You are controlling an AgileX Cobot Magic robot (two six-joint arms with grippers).
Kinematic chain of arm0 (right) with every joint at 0, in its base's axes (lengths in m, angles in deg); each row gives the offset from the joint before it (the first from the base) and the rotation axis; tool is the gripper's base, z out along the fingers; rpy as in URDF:
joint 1: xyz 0 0 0.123 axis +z
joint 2: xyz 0 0 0 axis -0.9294 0.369 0
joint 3: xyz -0.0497 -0.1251 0.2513 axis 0.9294 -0.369 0
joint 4: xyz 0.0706 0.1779 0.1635 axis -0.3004 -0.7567 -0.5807
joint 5: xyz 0 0 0 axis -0.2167 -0.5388 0.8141
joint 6: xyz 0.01 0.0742 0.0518 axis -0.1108 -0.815 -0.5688
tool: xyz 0 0 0 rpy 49.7 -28.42 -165.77
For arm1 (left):
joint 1: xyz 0 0 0.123 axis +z
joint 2: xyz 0 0 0 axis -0.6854 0.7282 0
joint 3: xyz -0.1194 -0.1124 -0.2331 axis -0.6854 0.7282 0
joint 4: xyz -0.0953 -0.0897 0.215 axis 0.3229 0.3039 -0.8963
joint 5: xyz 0 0 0 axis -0.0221 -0.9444 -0.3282
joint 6: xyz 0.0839 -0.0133 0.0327 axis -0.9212 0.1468 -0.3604
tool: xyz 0 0 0 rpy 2.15 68.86 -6.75
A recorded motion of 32 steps. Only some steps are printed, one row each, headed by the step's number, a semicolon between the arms.
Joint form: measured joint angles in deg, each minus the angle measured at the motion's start. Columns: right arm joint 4, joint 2, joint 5, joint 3, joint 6, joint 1; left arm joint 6, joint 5, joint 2, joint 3, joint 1, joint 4.
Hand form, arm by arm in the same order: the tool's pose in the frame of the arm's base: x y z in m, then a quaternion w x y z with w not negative. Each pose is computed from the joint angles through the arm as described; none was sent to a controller.
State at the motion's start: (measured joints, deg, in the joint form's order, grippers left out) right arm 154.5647 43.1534 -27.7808 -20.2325 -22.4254 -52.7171; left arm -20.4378 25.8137 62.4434 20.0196 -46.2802 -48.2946
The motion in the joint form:
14: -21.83 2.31 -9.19 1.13 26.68 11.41; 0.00 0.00 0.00 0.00 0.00 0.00
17: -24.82 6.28 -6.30 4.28 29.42 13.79; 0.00 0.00 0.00 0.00 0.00 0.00
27: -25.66 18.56 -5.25 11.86 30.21 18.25; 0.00 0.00 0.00 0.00 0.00 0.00
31: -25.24 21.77 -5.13 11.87 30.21 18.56; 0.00 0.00 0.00 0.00 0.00 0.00
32: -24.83 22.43 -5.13 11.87 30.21 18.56; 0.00 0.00 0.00 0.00 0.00 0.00
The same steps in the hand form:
14: 0.3444 0.2058 0.2778 0.59466 -0.27408 0.71118 0.25589; -0.0050 0.0010 0.2780 0.52766 0.02714 0.84900 -0.00595
17: 0.3530 0.2249 0.2642 0.58104 -0.27876 0.72382 0.24652; -0.0050 0.0010 0.2780 0.52766 0.02714 0.84900 -0.00595
27: 0.3708 0.2745 0.2097 0.53738 -0.30781 0.74246 0.25539; -0.0050 0.0010 0.2780 0.52766 0.02714 0.84900 -0.00595
31: 0.3726 0.2788 0.1835 0.51395 -0.31543 0.75742 0.25036; -0.0050 0.0010 0.2780 0.52766 0.02714 0.84900 -0.00595
32: 0.3730 0.2793 0.1780 0.50922 -0.31916 0.75973 0.24828; -0.0050 0.0010 0.2780 0.52766 0.02714 0.84900 -0.00595

